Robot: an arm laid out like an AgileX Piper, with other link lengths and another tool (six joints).
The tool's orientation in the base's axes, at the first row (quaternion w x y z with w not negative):
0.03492, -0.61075, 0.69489, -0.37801
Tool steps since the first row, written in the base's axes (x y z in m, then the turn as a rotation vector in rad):
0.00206, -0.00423, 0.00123, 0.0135, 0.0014, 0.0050
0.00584, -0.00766, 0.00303, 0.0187, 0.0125, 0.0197
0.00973, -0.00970, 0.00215, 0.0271, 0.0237, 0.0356
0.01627, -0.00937, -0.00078, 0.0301, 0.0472, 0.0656
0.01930, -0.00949, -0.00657, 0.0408, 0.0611, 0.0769
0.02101, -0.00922, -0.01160, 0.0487, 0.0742, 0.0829
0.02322, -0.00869, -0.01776, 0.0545, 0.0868, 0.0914
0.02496, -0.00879, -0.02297, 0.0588, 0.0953, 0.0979
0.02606, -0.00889, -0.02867, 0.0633, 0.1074, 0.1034
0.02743, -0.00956, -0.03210, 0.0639, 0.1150, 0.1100
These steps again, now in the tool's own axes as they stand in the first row. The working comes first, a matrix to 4 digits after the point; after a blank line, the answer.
The tool's axes in the first row as the columns of a matrix, in the base's axes (used below as rounded here):
-0.2515, -0.8224, 0.5103
-0.8752, -0.0318, -0.4827
0.4132, -0.5680, -0.7118

0.00369, -0.00226, 0.00222, -0.0026, -0.0140, 0.0027
0.00649, -0.00628, 0.00452, -0.0075, -0.0270, -0.0105
0.00693, -0.00891, 0.00812, -0.0128, -0.0433, -0.0230
0.00379, -0.01264, 0.01338, -0.0218, -0.0635, -0.0541
0.00074, -0.01184, 0.01911, -0.0320, -0.0792, -0.0634
-0.00201, -0.01040, 0.02343, -0.0429, -0.0895, -0.0700
-0.00557, -0.00873, 0.02869, -0.0519, -0.0995, -0.0791
-0.00808, -0.00720, 0.03333, -0.0577, -0.1070, -0.0857
-0.01062, -0.00486, 0.03800, -0.0672, -0.1142, -0.0931
-0.01180, -0.00402, 0.04146, -0.0713, -0.1187, -0.1012

